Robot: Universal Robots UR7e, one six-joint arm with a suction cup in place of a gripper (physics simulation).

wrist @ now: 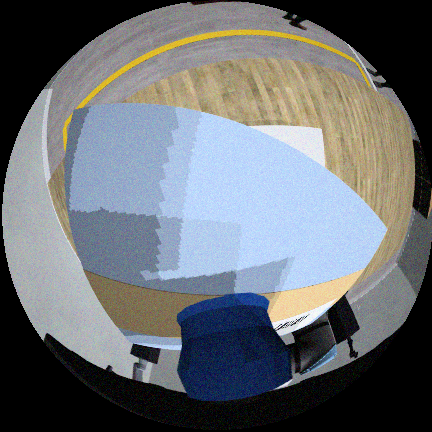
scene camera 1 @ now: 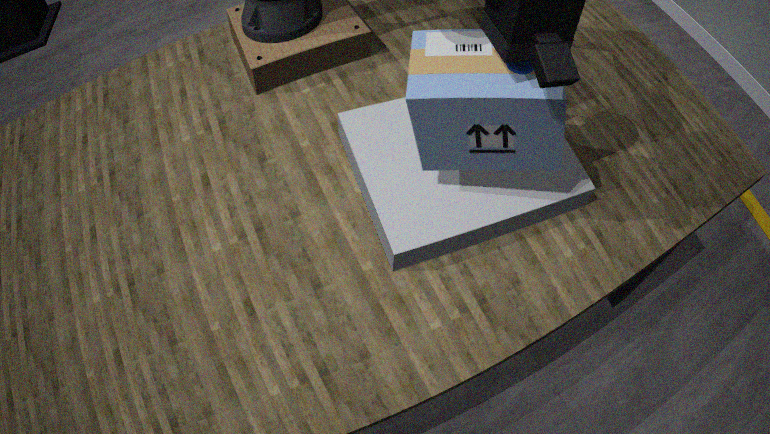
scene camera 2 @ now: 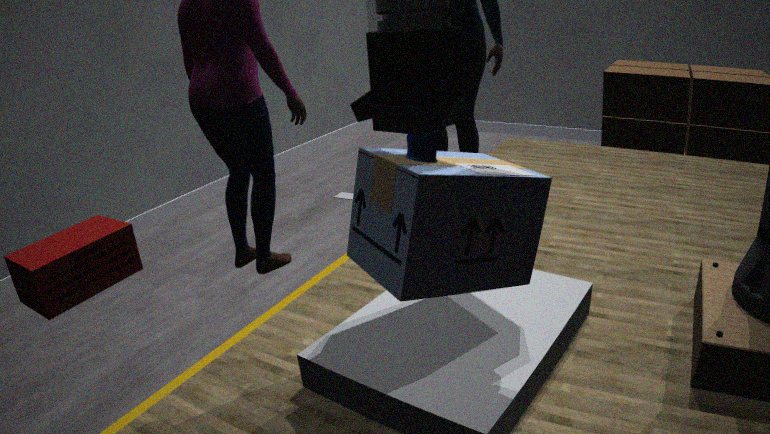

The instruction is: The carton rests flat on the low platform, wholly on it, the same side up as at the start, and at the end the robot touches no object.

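Seen in the pictures: hand, tool point: (wrist: 230,295) (scene camera 1: 517,70) (scene camera 2: 423,168); arm's base, link origin: (scene camera 1: 281,18).
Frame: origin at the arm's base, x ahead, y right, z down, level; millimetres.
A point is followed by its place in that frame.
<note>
The blue-grey carton (scene camera 1: 442,129) {x 424, y -140, z -109 mm} (scene camera 2: 485,207) {x 325, y -236, z -139 mm} (wrist: 275,200) hangs from my suction cup (scene camera 1: 520,67) (scene camera 2: 421,153) (wrist: 225,325), which sits on its taped, labelled top. The printed arrows point up. In scene camera 2 the carton looks slightly tilted, and a gap shows between its underside and the low platform (scene camera 1: 388,188) {x 405, y -87, z 18 mm} (scene camera 2: 563,291) {x 285, y -94, z 18 mm} (wrist: 305,137) {x 476, y -103, z 18 mm}. The carton is over the part of the platform away from the near-left corner in scene camera 1, and its shadow falls on the platform. Its far underside is hidden, so I cannot tell whether it all lies over the platform.
The robot's base block (scene camera 1: 318,43) {x 101, y -52, z 1 mm} (scene camera 2: 727,366) {x 56, y -141, z 28 mm} stands beyond the platform in scene camera 1. A person in a purple top (scene camera 2: 226,70) stands past the yellow line (scene camera 2: 226,347) {x 615, y -400, z 66 mm}, with a red box (scene camera 2: 80,242) on the floor. A second person and stacked boxes (scene camera 2: 647,99) are further back.
</note>
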